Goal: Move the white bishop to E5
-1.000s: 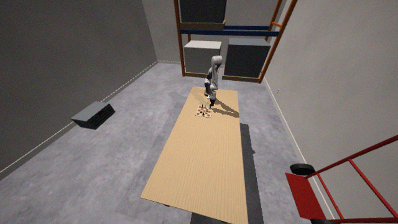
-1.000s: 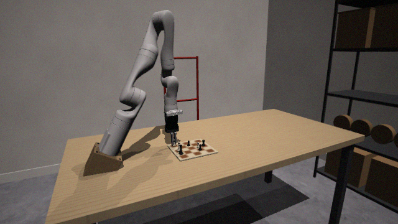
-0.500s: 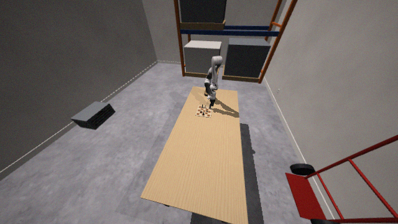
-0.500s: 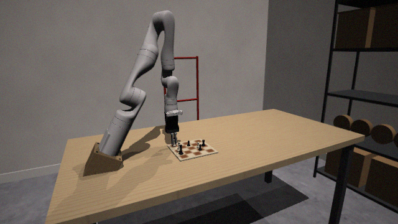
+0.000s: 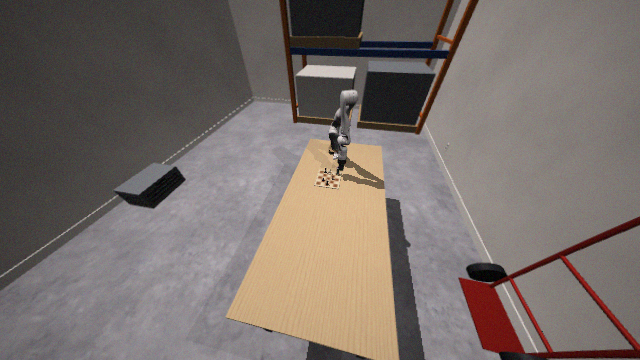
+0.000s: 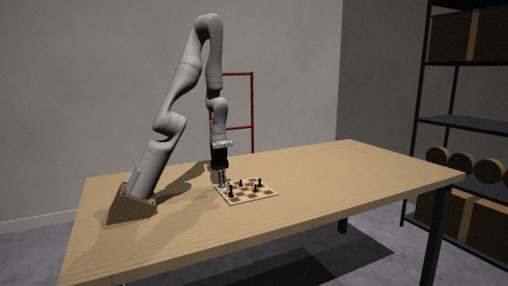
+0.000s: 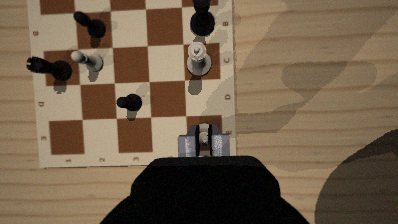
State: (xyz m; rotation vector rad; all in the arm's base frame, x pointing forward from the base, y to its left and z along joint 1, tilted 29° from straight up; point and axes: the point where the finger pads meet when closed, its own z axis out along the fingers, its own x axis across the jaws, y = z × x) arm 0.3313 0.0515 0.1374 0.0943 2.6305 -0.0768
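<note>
Right now my hand is 1 cm above the white bishop. From my hand the other things lie so: black piece (11 cm to the right, 1 cm below, 1 cm behind); chessboard (8 cm to the right, 7 cm ahead, 3 cm below).
</note>
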